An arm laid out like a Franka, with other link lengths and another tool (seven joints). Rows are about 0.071 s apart.
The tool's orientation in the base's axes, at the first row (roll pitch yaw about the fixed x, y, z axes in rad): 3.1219 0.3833 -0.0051
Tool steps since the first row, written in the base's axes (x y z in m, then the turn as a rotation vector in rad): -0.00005 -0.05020 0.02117 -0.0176 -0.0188 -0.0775; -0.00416 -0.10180 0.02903 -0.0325 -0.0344 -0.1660; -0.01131 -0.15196 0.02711 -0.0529 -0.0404 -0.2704; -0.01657 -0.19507 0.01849 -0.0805 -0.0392 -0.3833
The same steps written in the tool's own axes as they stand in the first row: -0.00773 0.05058 -0.01872 0.0127 0.0173 0.0788; -0.01423 0.10230 -0.02355 0.0321 0.0313 0.1667; -0.01991 0.15240 -0.01821 0.0523 0.0353 0.2712; -0.02136 0.19534 -0.00748 0.0689 0.0320 0.3862
